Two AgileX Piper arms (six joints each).
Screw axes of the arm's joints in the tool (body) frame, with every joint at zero. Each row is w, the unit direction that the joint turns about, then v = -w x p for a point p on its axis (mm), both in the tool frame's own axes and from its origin. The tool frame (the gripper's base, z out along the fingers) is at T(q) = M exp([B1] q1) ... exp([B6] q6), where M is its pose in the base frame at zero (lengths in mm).
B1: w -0.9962 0 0.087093 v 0 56.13 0
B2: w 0 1 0 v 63.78 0 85.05
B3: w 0 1 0 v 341.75 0 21.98
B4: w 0 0 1 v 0 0 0
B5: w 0 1 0 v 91 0 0
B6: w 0 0 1 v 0 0 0
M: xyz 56.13 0 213.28 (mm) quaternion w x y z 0.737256 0 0.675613 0
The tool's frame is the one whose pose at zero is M.
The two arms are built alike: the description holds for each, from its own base.
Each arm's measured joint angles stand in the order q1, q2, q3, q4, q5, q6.
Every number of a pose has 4 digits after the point.
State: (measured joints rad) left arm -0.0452 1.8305 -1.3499 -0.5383 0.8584 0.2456; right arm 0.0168 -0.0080 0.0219 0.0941 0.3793 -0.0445
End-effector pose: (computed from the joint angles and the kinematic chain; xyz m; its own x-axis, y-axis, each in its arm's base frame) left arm 0.3802 -0.0525 0.2328 -0.9388 -0.0740 -0.3365 0.0729 0.9119 -0.4038; right arm 0.0525 0.0040 0.1724 -0.3016 0.0378 -0.9527 -0.0371 0.9980 0.0514
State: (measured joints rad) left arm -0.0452 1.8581 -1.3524 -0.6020 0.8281 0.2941; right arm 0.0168 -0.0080 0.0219 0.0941 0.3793 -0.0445
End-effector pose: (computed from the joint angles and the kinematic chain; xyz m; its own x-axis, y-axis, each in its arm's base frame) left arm 0.3868 -0.0555 0.2256 -0.9325 -0.0856 -0.3509 0.0811 0.8971 -0.4344; right arm 0.0525 0.0040 0.1724 -0.3016 0.0378 -0.9527 -0.0371 0.9980 0.0514
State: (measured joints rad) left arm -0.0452 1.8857 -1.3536 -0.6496 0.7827 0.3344; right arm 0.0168 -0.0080 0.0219 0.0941 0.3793 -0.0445
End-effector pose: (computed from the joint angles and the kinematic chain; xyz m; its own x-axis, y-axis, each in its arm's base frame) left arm 0.3941 -0.0567 0.2176 -0.9218 -0.1022 -0.3739 0.0831 0.8901 -0.4481; right arm 0.0525 0.0040 0.1724 -0.3016 0.0378 -0.9527 -0.0371 0.9980 0.0514
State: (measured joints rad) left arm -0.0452 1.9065 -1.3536 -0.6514 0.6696 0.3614; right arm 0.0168 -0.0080 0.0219 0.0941 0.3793 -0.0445
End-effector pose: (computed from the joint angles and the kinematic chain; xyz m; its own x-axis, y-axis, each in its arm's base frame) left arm 0.4050 -0.0526 0.2118 -0.8834 -0.1237 -0.4520 0.0816 0.9092 -0.4083; right arm 0.0525 0.0040 0.1724 -0.3016 0.0378 -0.9527 -0.0371 0.9980 0.0514
